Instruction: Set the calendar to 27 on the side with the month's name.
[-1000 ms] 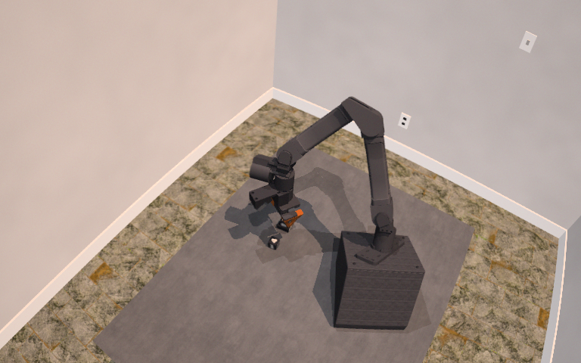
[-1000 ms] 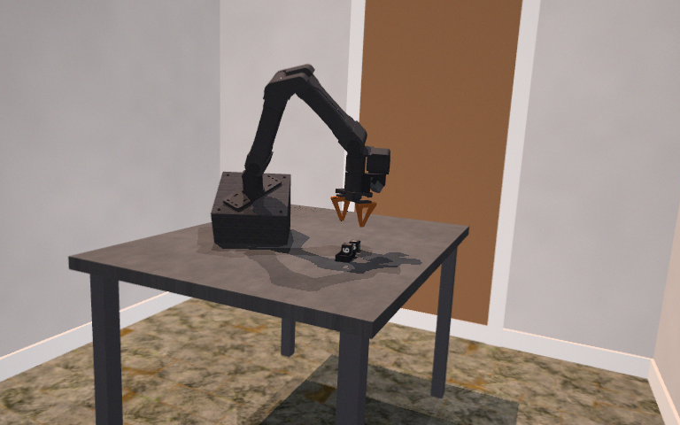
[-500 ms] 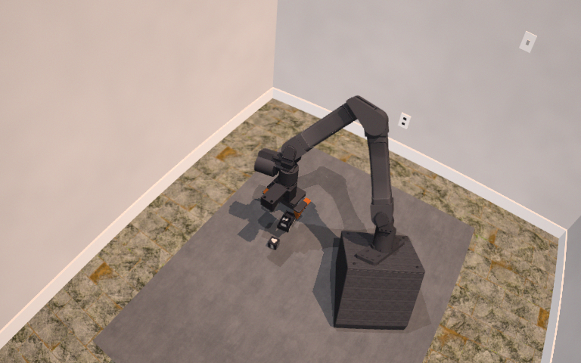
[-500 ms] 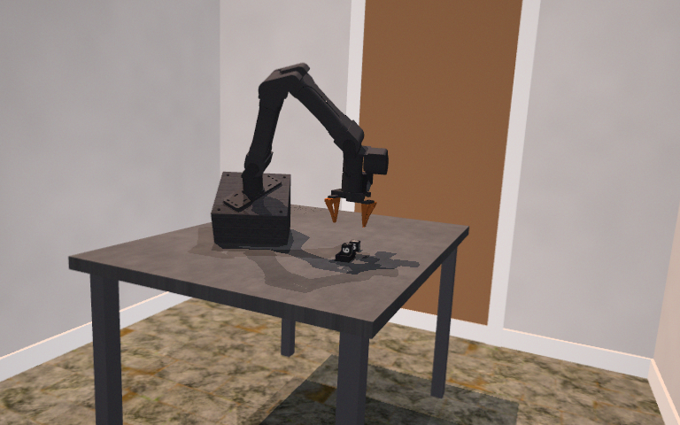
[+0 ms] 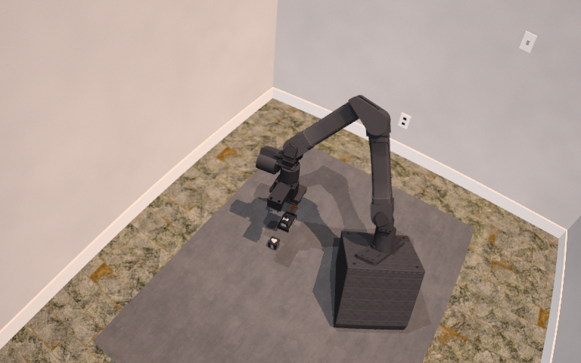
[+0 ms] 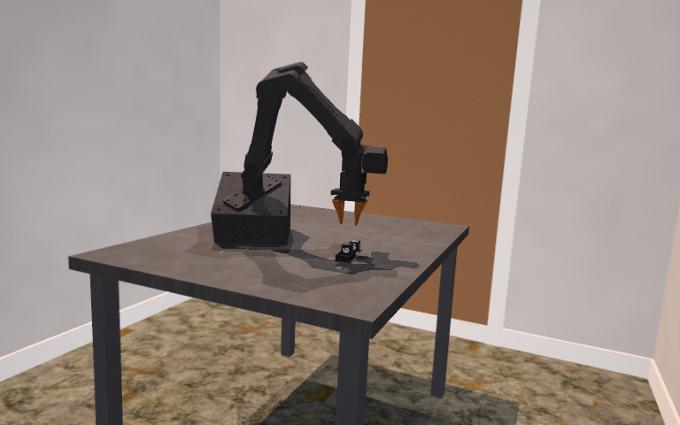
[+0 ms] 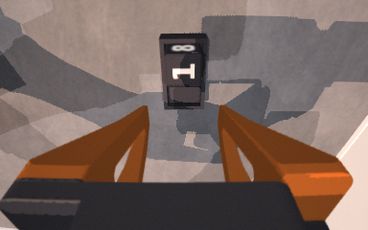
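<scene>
Right now my hand is 8 cm above the black digit cube. Also, from my hand: black tray (10 cm below, 2 cm to the right); then black cube (9 cm to the left, 9 cm below, 2 cm behind).
</scene>
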